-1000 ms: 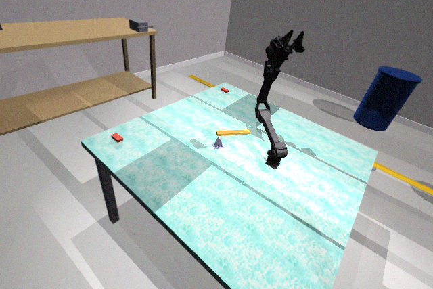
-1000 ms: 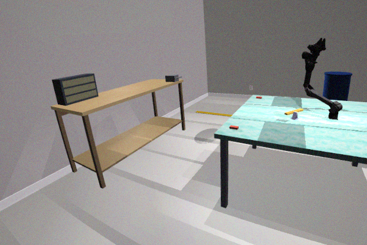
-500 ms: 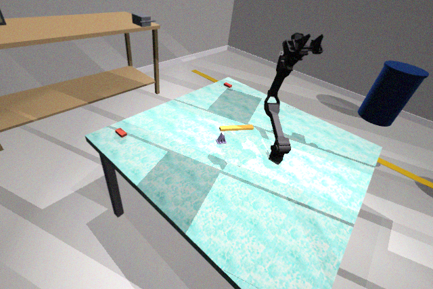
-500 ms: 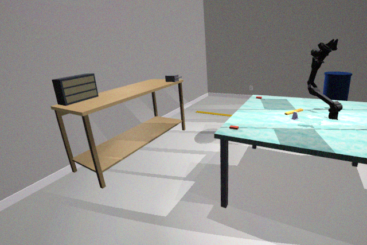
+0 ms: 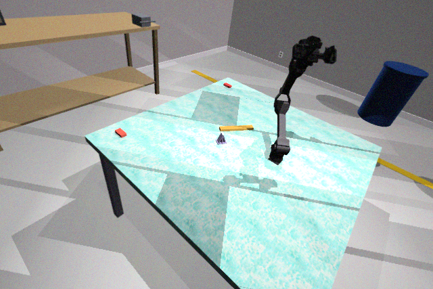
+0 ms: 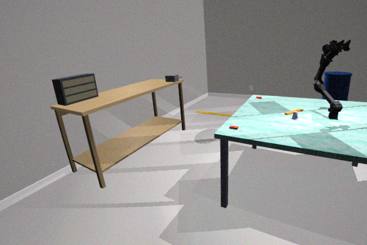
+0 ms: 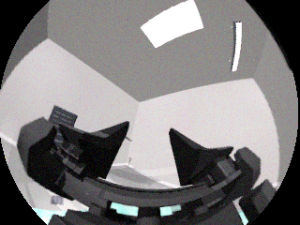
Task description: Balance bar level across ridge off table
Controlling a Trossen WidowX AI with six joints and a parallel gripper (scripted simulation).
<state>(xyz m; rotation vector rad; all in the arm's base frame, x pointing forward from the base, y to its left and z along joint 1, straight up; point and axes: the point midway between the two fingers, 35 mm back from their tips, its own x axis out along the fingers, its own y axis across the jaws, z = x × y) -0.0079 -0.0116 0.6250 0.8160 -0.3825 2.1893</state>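
My gripper tip is now 64 cm above the yellow bar, 35 cm short of it and 7 cm to the left of it. Also, from my gripper tip: red block (77 cm ahead, 64 cm below, 49 cm to the left).
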